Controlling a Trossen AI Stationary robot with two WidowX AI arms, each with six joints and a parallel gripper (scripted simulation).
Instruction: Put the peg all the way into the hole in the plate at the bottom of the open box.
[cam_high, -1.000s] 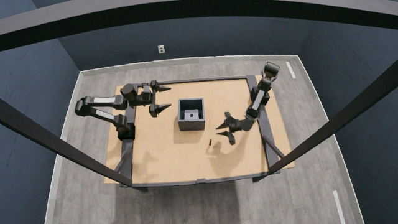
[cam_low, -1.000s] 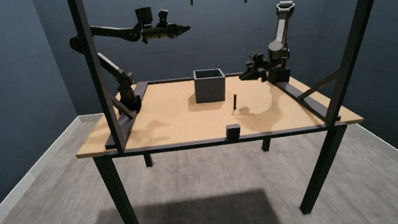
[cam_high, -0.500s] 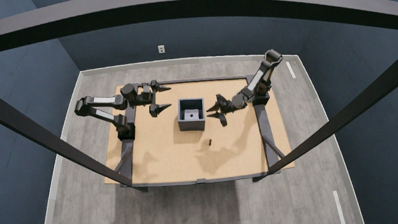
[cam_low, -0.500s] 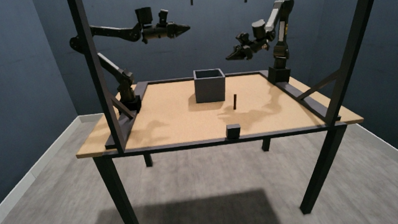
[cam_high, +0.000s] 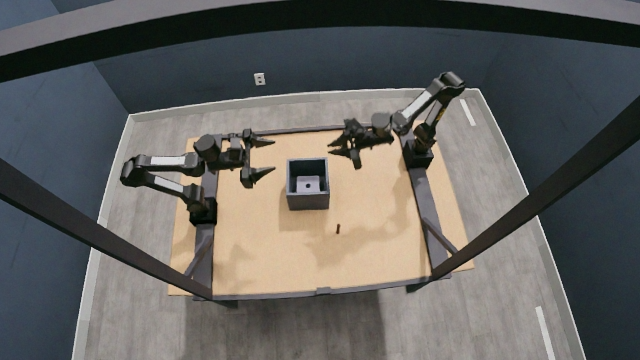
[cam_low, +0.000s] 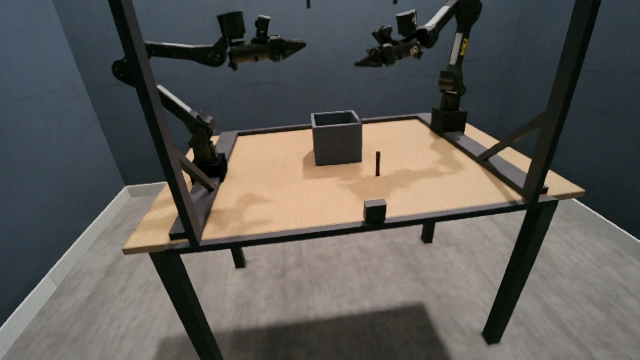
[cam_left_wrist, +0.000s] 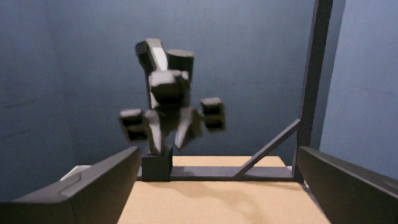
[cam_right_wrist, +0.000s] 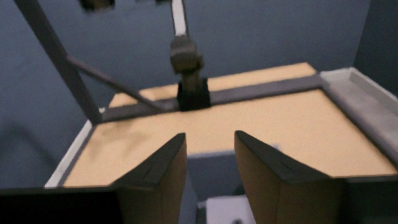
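The dark brown peg lies 180 mm behind my right hand, 40 mm to the left of it and 280 mm below it. Also, from my right hand: light plate: 20 mm ahead, 100 mm to the left, 280 mm below.
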